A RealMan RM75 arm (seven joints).
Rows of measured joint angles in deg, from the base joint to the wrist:
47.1 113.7 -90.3 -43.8 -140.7 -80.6 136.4
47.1 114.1 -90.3 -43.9 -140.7 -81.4 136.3
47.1 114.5 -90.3 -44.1 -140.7 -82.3 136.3
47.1 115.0 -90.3 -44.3 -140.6 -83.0 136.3
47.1 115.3 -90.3 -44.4 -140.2 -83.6 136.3
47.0 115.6 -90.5 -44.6 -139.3 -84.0 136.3
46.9 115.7 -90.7 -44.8 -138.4 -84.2 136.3
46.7 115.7 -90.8 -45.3 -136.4 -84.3 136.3
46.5 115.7 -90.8 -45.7 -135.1 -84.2 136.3
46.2 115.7 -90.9 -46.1 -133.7 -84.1 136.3
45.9 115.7 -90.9 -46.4 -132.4 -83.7 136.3
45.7 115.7 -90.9 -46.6 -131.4 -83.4 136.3
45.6 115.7 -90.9 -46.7 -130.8 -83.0 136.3
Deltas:
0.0 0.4 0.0 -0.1 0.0 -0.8 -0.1
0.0 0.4 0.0 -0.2 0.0 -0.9 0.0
0.0 0.5 0.0 -0.2 0.1 -0.7 0.0
0.0 0.3 0.0 -0.1 0.4 -0.6 0.0
-0.1 0.3 -0.2 -0.2 0.9 -0.4 0.0
-0.1 0.1 -0.2 -0.2 0.9 -0.2 0.0
-0.2 0.0 -0.1 -0.5 2.0 -0.1 0.0
-0.2 0.0 0.0 -0.4 1.3 0.1 0.0
-0.3 0.0 -0.1 -0.4 1.4 0.1 0.0
-0.3 0.0 0.0 -0.3 1.3 0.4 0.0
-0.2 0.0 0.0 -0.2 1.0 0.3 0.0
-0.1 0.0 0.0 -0.1 0.6 0.4 0.0

